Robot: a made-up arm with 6 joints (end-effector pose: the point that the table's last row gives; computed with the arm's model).
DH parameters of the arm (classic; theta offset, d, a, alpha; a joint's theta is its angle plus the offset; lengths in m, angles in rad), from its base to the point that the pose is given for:
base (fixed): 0.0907 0 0.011 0
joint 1: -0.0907 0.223 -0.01 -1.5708
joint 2: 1.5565 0 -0.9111 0
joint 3: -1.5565 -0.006 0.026 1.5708
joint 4: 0 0.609 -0.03 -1.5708
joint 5: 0 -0.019 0.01 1.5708
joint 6: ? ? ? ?
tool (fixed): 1.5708 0.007 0 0
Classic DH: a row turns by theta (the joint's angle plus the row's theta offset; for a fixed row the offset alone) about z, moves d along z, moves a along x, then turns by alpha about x.
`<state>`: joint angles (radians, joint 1 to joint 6).
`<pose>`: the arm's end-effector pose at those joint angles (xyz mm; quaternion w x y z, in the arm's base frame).
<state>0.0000 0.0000 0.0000 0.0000 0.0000 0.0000</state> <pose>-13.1 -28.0 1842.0 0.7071 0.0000 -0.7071 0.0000</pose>
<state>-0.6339 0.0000 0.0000 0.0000 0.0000 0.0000</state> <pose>-25.6 -8.1 1842.0 0.6719 -0.2204 -0.6719 -0.2204</pose>
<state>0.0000 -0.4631 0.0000 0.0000 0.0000 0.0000</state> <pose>-734.8 -28.0 1665.2 0.5260 0.0000 -0.8505 0.0000</pose>
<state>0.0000 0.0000 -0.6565 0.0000 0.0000 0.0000</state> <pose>-445.0 -28.0 1694.2 0.4414 0.0000 -0.8973 0.0000</pose>
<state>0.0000 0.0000 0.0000 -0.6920 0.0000 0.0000</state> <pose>-21.5 -5.5 1842.0 0.6652 -0.2398 -0.6652 -0.2398</pose>
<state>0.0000 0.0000 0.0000 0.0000 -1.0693 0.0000</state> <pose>-101.4 -28.0 1793.2 0.2481 0.0000 -0.9687 0.0000</pose>
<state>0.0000 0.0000 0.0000 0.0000 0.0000 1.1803</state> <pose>-5.0 -32.0 1842.0 0.5875 0.3935 -0.5875 0.3935</pose>
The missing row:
joint 6: -1.5708 0.099 0.004 1.5708
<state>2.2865 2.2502 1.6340 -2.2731 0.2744 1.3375</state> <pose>-145.4 173.7 -855.7 0.1638 0.8500 -0.0560 -0.4976</pose>
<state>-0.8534 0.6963 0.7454 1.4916 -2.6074 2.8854</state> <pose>654.9 -893.4 963.9 0.0791 -0.1423 -0.7353 0.6579</pose>
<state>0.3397 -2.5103 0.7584 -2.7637 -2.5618 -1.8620</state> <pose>-1018.4 -322.5 -510.9 0.7876 0.4368 -0.1994 0.3863</pose>
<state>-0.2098 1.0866 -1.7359 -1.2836 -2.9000 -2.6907</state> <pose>486.1 -43.4 1066.8 0.7361 -0.4927 0.3464 0.3089</pose>
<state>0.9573 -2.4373 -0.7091 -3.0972 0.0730 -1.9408</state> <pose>-354.1 -507.6 -1187.0 0.7127 0.1253 0.6858 -0.0774</pose>
